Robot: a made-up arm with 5 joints. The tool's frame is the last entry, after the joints. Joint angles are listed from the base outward. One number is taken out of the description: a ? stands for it. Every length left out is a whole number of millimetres.
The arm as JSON. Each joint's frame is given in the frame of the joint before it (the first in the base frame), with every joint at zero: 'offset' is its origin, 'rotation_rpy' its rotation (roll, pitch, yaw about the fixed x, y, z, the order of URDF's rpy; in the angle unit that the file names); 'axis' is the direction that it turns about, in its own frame. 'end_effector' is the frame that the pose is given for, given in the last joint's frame.
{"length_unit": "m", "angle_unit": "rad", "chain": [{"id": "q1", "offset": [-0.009, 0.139, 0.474], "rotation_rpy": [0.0, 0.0, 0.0], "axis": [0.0, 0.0, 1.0]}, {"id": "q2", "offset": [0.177, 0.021, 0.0], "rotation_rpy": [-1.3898, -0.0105, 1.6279], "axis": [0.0, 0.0, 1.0]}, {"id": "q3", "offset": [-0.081, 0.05, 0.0], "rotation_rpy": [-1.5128, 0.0, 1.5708], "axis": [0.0, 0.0, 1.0]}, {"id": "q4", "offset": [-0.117, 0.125, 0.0], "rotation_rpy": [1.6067, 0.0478, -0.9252], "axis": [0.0, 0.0, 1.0]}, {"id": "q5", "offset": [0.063, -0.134, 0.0], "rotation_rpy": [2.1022, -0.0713, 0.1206], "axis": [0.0, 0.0, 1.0]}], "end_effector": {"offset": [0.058, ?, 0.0], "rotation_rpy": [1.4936, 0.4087, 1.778]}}
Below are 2 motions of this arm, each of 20 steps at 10 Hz.
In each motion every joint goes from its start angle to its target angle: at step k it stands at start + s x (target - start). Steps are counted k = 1, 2, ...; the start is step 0. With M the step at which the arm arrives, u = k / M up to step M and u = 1 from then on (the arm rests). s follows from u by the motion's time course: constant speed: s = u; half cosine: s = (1 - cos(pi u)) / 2; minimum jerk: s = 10 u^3 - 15 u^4 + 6 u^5.
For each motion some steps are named. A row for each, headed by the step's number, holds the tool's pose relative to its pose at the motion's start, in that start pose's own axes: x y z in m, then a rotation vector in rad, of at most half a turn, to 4 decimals.
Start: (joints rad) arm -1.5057 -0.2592 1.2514 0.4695 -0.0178
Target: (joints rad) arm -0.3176 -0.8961 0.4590 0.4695 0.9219
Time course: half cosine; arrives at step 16
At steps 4, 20:
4: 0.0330 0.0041 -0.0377 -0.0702 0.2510 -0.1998
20: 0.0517 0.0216 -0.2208 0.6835 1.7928 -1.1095

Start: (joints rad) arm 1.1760 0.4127 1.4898 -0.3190 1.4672
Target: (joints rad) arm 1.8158 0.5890 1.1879 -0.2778 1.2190
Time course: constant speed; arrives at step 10
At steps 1, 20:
1: -0.0008 0.0022 0.0070 0.0585 0.0135 0.0180
20: -0.0059 -0.0054 0.0918 0.6293 0.0516 0.1413

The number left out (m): 0.131
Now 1 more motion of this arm.
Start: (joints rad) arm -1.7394 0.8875 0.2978 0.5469 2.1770
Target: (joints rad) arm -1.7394 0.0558 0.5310 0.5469 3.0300
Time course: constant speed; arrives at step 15
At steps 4, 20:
4: 0.0209 -0.0150 -0.0301 0.1134 0.2973 -0.0305
20: 0.0165 -0.0086 -0.1284 0.4636 1.1260 0.1131

